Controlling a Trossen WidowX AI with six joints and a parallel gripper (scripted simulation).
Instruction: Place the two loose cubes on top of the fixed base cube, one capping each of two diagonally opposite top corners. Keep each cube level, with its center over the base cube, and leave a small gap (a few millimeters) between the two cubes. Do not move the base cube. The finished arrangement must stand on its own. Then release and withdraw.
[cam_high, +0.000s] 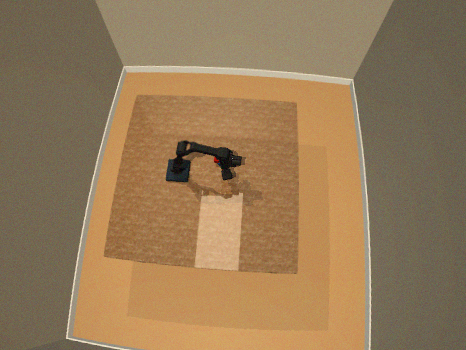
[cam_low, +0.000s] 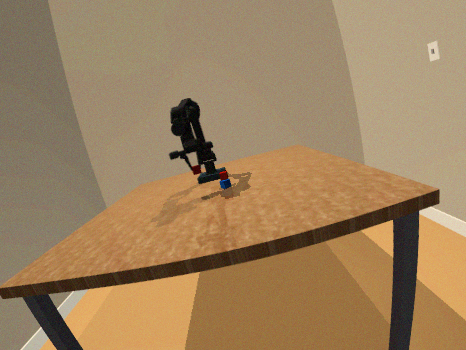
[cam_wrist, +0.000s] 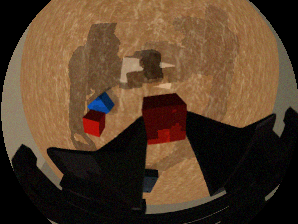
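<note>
The blue cube is 3 cm behind my gripper tip, 11 cm to the left of it and 10 cm below it. Round my gripper tip: red cube (right at my gripper tip).
</note>
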